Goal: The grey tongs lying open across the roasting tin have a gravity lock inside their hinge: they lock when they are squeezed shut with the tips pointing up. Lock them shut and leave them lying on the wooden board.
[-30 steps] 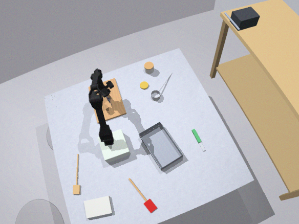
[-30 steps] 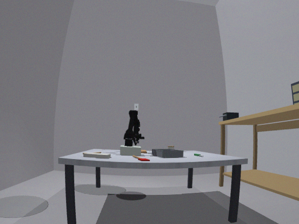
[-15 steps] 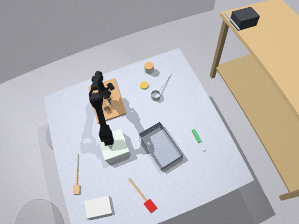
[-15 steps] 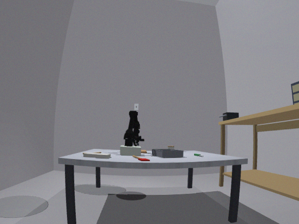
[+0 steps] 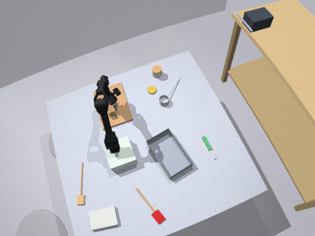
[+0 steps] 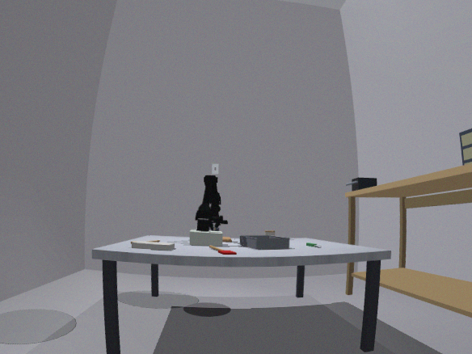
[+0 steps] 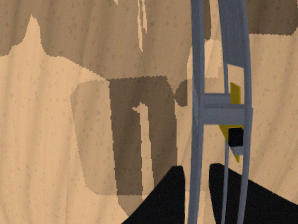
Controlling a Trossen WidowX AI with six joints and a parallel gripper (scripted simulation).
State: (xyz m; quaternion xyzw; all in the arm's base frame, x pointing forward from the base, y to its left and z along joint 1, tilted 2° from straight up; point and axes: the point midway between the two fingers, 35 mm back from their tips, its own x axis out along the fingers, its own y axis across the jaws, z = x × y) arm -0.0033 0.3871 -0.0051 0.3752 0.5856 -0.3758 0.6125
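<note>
Now: gripper tip 4 cm above the wooden board. Round my gripper tip: grey roasting tin 36 cm ahead, 47 cm to the right, 2 cm below; capped jar 39 cm ahead, 23 cm to the left, 1 cm below; yellow disc 32 cm ahead, 7 cm to the left, 4 cm below.
</note>
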